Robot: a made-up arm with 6 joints.
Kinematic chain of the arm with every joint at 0, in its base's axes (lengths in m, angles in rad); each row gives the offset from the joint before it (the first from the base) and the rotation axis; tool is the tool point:
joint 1: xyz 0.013 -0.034 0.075 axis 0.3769 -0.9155 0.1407
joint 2: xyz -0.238 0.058 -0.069 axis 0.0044 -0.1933 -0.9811
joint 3: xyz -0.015 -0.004 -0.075 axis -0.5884 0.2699 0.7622
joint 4: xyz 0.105 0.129 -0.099 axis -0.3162 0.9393 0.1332
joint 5: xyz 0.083 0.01 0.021 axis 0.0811 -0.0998 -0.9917
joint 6: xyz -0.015 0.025 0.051 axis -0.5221 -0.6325 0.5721
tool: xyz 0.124 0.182 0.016
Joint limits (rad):
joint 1: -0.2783..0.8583
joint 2: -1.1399..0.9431
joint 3: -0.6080..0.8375
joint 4: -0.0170..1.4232
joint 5: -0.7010..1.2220
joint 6: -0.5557..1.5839
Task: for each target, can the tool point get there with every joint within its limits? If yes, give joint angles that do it. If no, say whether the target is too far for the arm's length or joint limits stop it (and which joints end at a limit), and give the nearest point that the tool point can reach.
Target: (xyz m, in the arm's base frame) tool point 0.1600 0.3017 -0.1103
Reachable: yes | joints 0.2409 0.3817 -0.3113 1.2033 -0.5432 -0.1253
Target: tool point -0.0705 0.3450 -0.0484
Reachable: yes | joints -0.1560 -0.0656 -0.4155 0.1018 -0.5247 0.7502
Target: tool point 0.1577 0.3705 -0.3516
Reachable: yes | joints 0.4647 0.2876 0.3223 1.0454 0.6053 0.8290
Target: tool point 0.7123 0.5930 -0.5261
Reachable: no: too far | nearest point 0.3321 0.3419 -0.3454 | short by 0.490 m
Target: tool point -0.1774 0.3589 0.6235
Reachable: no: joint limits stop it (at a limit: joint 1, joint 3, joint 4) | nearest point 0.0097 0.2822 0.1966 | short by 0.472 m
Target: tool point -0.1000 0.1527 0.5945
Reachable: no: joint limits stop it (at a limit: joint 1, joint 3, joint 4) | nearest point 0.0651 0.1577 0.2305 | short by 0.400 m
